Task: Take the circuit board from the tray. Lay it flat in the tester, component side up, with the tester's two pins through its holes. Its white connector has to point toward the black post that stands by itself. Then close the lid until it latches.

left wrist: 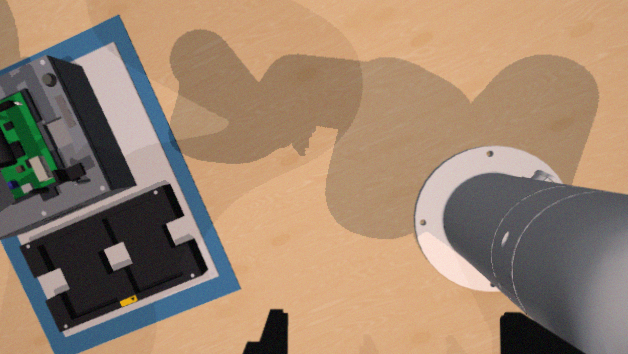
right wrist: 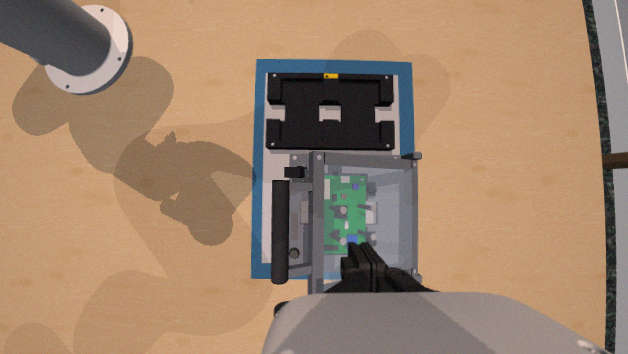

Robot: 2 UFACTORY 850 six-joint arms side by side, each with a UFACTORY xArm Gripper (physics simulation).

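The green circuit board (left wrist: 30, 135) (right wrist: 345, 220) lies component side up in the grey tester (left wrist: 65, 202) (right wrist: 295, 200). Its white connector (left wrist: 40, 169) (right wrist: 327, 189) is on the side near a black upright piece (left wrist: 72, 172) (right wrist: 295, 172). The pins in its holes cannot be made out. The tester's clear lid with grey frame (right wrist: 316, 215) is over the board, handle (right wrist: 280, 230) at left; it looks tilted, not flat. The black tray (left wrist: 145, 220) (right wrist: 302, 90) holds no board. My right gripper (right wrist: 357, 259) is shut and empty, over the lid's clear panel. My left gripper (left wrist: 395, 325) is open and empty, away from the tester.
A blue-edged white mat (left wrist: 144, 90) (right wrist: 258, 150) lies under the tray and tester. A dark grey arm (left wrist: 480, 215) (right wrist: 75, 40) on a round white base stands beside it. Arm shadows cross the wooden table (left wrist: 280, 280) (right wrist: 500, 200). The table's edge is at right in the right wrist view.
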